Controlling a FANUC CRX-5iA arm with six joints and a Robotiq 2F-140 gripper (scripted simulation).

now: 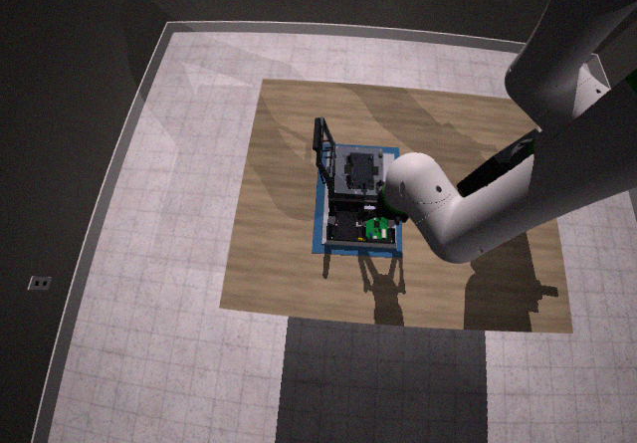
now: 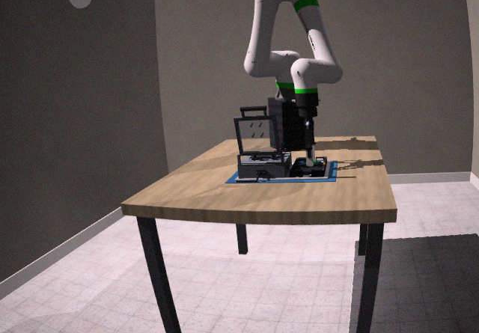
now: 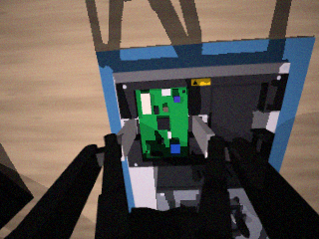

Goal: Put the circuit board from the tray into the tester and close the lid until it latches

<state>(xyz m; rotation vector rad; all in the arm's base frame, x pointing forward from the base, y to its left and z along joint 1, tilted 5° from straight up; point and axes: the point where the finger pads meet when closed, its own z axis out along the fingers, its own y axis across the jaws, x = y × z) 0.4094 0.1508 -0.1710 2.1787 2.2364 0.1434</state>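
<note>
My gripper is now 2 cm above the green circuit board. The rest, counted from my hand: lid 19 cm ahead, 16 cm to the right, 14 cm above; tester 13 cm to the right, 10 cm ahead, 7 cm above.
</note>
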